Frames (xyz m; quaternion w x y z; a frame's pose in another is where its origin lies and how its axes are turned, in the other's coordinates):
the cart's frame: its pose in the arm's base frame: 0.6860 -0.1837 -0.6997 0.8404 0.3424 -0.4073 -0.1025
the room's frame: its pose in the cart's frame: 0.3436 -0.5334 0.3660 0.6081 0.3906 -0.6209 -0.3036
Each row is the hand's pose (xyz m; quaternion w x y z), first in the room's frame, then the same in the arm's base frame.
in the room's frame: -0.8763 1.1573 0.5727 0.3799 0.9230 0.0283 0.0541
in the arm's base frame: -0.2965 0.1336 -0.0793 0.4751 -0.2851 0.6401 -0.5322
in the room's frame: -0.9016 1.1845 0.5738 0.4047 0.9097 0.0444 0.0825
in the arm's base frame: -0.3113 0.1575 -0.0550 0.4429 -0.2845 0.6681 -0.5259
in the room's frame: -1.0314 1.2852 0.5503 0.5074 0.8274 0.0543 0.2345
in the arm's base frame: -0.3404 0.2673 0.0660 0.3209 -0.2345 0.7998 -0.4498
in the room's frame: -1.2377 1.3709 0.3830 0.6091 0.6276 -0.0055 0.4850
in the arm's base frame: -0.2547 0.3874 0.3028 0.1415 -0.0776 0.9524 -0.2588
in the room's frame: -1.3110 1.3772 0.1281 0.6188 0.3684 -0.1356 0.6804
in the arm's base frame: -0.0933 0.3492 0.5099 0.0053 0.1269 0.9918 -0.0130
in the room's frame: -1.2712 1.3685 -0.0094 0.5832 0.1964 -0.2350 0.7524
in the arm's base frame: -0.0184 0.2562 0.5893 0.0506 -0.2519 -0.9551 -0.1478
